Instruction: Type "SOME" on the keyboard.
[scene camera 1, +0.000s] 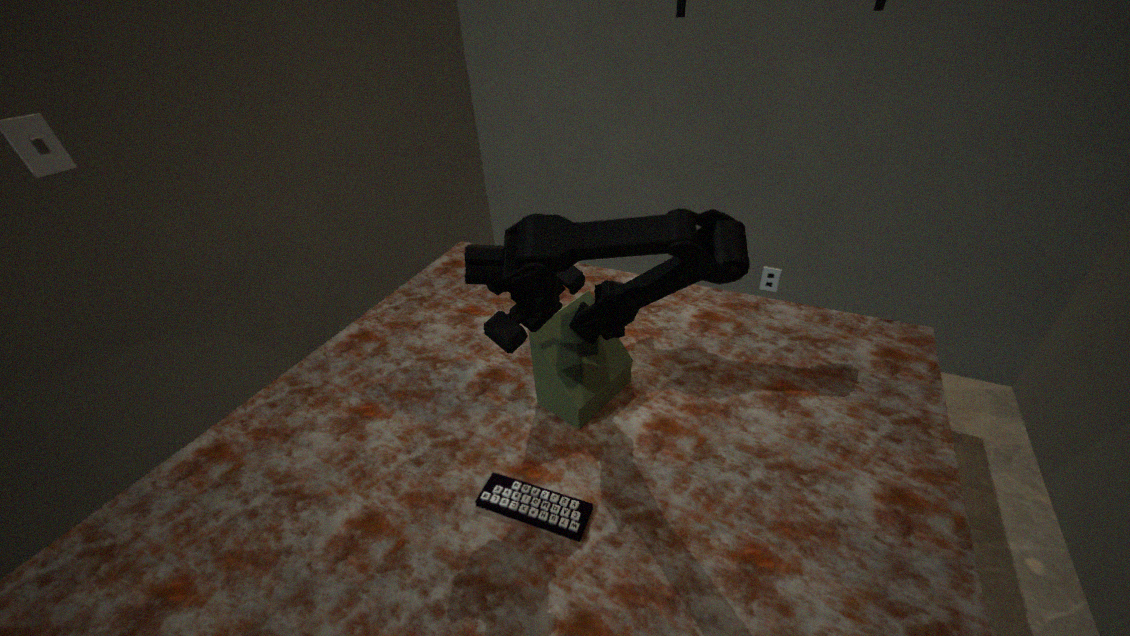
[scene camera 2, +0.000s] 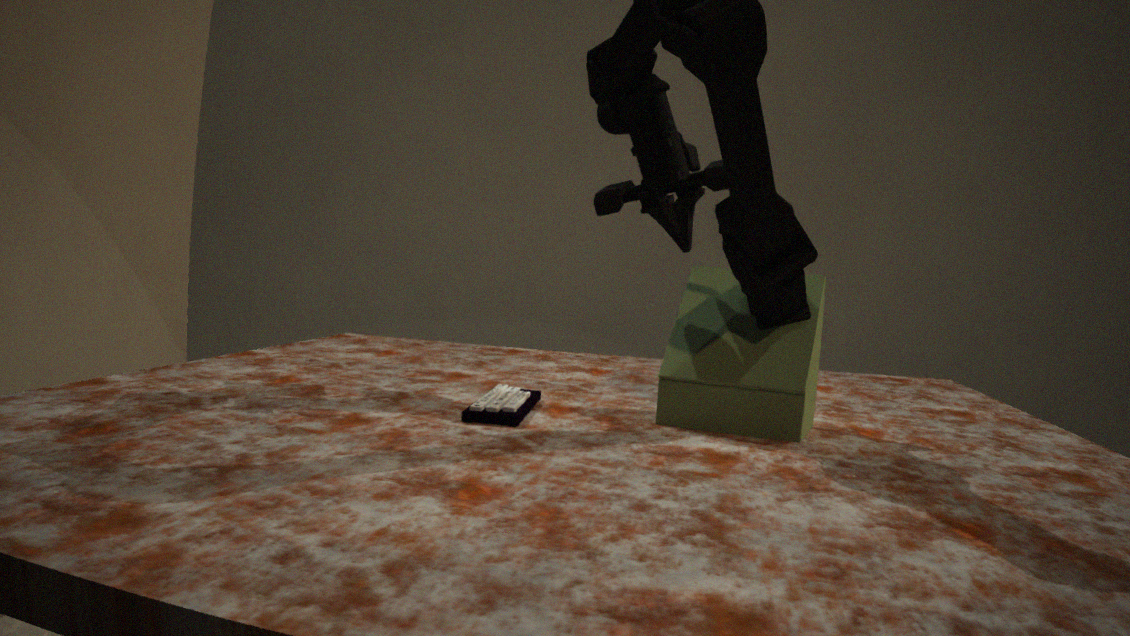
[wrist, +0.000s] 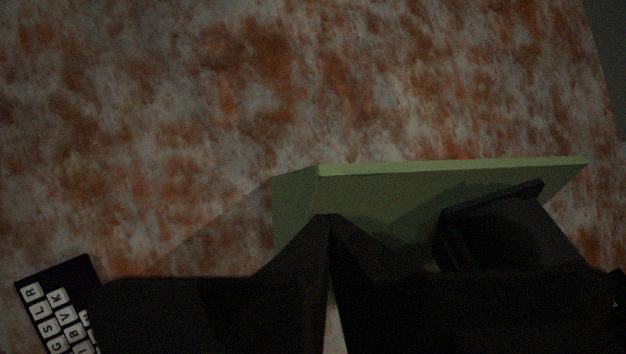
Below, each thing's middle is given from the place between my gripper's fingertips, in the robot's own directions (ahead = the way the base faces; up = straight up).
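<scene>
Black keyboard (scene camera 1: 567, 516): my gripper is 200 mm above it, 200 mm short of it and 90 mm to the right of it.
</scene>
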